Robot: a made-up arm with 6 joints.
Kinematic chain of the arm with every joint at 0, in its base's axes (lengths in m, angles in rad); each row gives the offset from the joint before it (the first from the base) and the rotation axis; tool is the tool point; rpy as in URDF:
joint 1: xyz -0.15 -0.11 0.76 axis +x
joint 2: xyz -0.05 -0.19 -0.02 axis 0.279 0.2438 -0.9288
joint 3: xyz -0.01 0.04 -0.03 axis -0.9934 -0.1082 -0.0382
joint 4: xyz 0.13 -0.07 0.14 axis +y
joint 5: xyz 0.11 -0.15 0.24 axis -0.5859 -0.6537 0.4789
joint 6: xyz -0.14 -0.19 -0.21 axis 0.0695 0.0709 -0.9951
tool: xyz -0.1 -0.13 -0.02 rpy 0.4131 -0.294 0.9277
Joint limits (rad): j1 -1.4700..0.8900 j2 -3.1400..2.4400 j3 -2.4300..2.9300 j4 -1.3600..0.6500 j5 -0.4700..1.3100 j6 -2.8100..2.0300
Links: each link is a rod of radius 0.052 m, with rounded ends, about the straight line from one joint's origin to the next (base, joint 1, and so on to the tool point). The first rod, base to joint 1, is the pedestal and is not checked.
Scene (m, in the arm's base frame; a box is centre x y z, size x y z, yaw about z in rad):
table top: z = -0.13
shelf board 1: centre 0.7 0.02 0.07 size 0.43 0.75 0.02 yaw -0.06
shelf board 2: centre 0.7 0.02 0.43 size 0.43 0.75 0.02 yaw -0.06
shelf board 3: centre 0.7 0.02 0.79 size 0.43 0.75 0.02 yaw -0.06
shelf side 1: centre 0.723 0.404 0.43 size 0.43 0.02 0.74 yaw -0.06
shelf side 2: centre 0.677 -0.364 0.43 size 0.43 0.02 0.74 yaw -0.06
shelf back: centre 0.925 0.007 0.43 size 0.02 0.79 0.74 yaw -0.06
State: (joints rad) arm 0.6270 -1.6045 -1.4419 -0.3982 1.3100 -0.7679
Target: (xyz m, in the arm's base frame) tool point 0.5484 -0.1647 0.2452
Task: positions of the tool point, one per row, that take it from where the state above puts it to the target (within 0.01 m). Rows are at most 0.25 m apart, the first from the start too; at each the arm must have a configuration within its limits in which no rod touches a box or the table.
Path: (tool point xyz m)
1: 0.5448 0.1063 0.6576
2: 0.4716 0.1258 0.6562
3: 0.3980 0.1149 0.6473
4: 0.3290 0.0757 0.6415
5: 0.3606 -0.0310 0.4311
6: 0.3008 -0.1498 0.2452
7: 0.3749 -0.1209 0.2416
8: 0.4446 -0.1144 0.2442
9: 0.5042 -0.1301 0.2470
10: 0.5484 -0.1647 0.2452

